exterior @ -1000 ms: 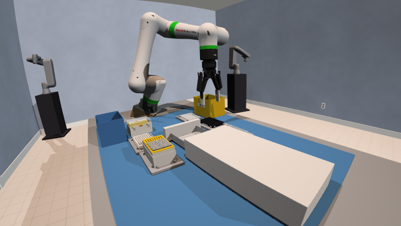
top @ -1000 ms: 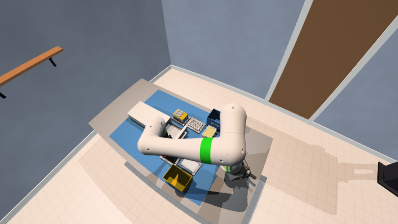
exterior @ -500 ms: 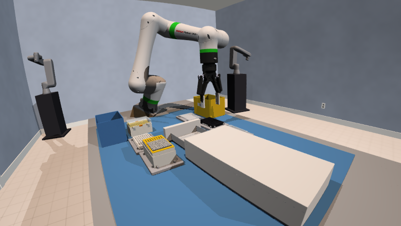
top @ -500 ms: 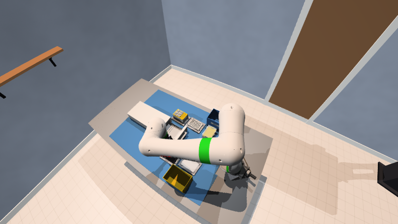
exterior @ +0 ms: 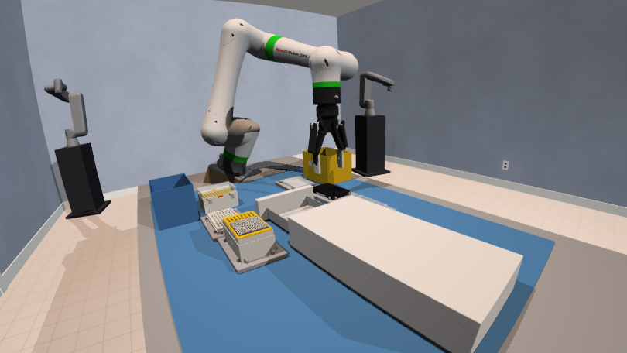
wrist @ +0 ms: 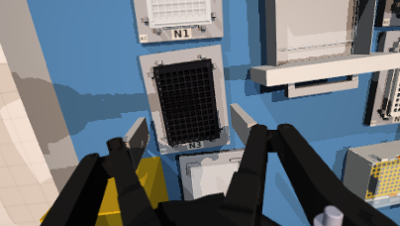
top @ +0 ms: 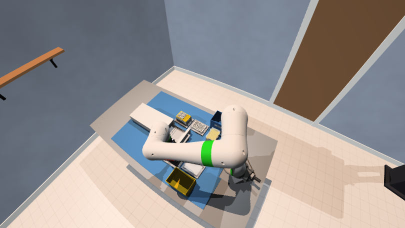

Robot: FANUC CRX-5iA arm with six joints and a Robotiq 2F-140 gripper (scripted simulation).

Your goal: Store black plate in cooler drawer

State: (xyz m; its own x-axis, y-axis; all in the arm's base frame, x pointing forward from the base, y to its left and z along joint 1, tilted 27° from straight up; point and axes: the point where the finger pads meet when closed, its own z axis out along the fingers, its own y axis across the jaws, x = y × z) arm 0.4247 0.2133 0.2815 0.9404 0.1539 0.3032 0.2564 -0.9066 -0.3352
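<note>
Now: the black plate 100 mm below my hand. From my hand the other things lie so: nest N3: 110 mm below; then yellow bin: 210 mm behind, 80 mm to the left, 80 mm below; then drawer: 190 mm ahead, 160 mm to the right, 90 mm below.
</note>
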